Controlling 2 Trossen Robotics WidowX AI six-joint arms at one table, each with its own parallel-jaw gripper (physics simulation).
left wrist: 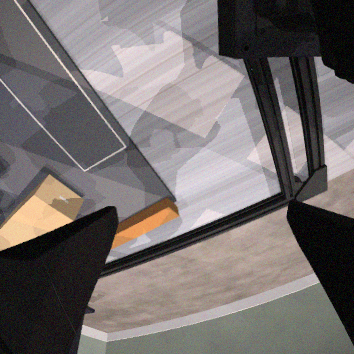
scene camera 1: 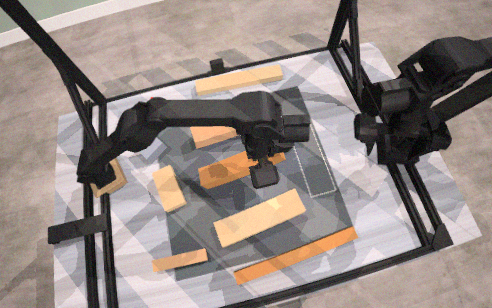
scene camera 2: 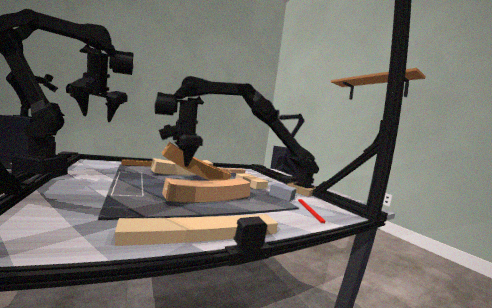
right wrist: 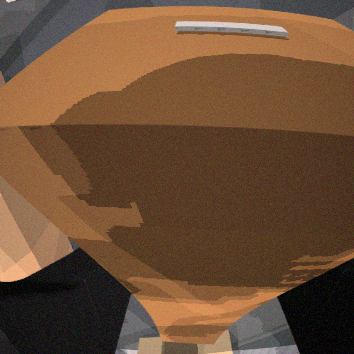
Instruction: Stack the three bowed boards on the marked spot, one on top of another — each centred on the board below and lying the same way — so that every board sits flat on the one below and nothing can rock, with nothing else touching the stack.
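Frame: origin at the left arm's base, x down, y ahead, z right, level; metres.
Seen in the pictures: left gripper, fingertip midpoint: [left wrist: 202, 212] [scene camera 1: 387, 156] [scene camera 2: 97, 118]; right gripper, fingertip midpoint: [scene camera 1: 255, 161] [scene camera 2: 184, 164]; left arm's base at its link origin: [scene camera 1: 401, 143] [scene camera 2: 41, 156]; right arm's base at its link origin: [scene camera 1: 104, 175] [scene camera 2: 303, 185].
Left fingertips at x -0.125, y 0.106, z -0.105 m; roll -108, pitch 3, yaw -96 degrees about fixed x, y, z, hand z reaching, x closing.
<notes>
Pixels of each thing's top centre, then the offset from my left fingertips to it.
- salmon bowed board at its top centre: [scene camera 2: 209, 180] [scene camera 1: 230, 121] dx +0.125, dy +0.402, dz +0.115 m
- pale bowed board at its top centre: [left wrist: 18, 239] [scene camera 1: 260, 216] [scene camera 2: 183, 160] dx +0.126, dy +0.278, dz -0.151 m
- long pale beam at its top centre: [scene camera 2: 204, 222] [scene camera 1: 238, 77] dx +0.158, dy +0.408, dz +0.307 m
- long orange strip at its top centre: [left wrist: 99, 249] [scene camera 1: 297, 255] dx +0.154, dy +0.172, dz -0.234 m
- short pale block at its top centre: [scene camera 1: 167, 187] [scene camera 2: 251, 177] dx +0.149, dy +0.551, dz -0.103 m
- small strip at its top centre: [scene camera 1: 179, 260] [scene camera 2: 230, 168] dx +0.161, dy +0.477, dz -0.292 m
- grey block at its top centre: [scene camera 1: 147, 143] [scene camera 2: 284, 185] dx +0.137, dy +0.644, dz +0.020 m
- red stick at its top centre: [scene camera 2: 310, 208] dx +0.176, dy +0.702, dz +0.122 m
An orange bowed board [scene camera 1: 220, 172] [scene camera 2: 200, 165] [right wrist: 225, 200] is steeply tilted in scene camera 2, its left end raised and its right end low. My right gripper [scene camera 1: 263, 175] [scene camera 2: 188, 159] is shut on it. A salmon bowed board [scene camera 1: 212, 137] [scene camera 2: 207, 191] lies beside it on the dark mat. A pale bowed board [scene camera 1: 260, 217] [scene camera 2: 162, 166] [left wrist: 45, 210] lies on the mat's other side. The marked spot's white outline [scene camera 1: 324, 193] [scene camera 2: 143, 184] [left wrist: 105, 158] encloses bare mat. My left gripper [scene camera 2: 97, 117] [left wrist: 202, 212] is open and empty, high above the table.
A long pale beam [scene camera 1: 240, 80] [scene camera 2: 175, 231] and a long orange strip [scene camera 1: 300, 255] [left wrist: 145, 225] lie near opposite table edges. A short pale block [scene camera 1: 170, 189], a small strip [scene camera 1: 180, 260], a grey block [scene camera 2: 282, 191] and a red stick [scene camera 2: 311, 211] lie farther from the outline.
</notes>
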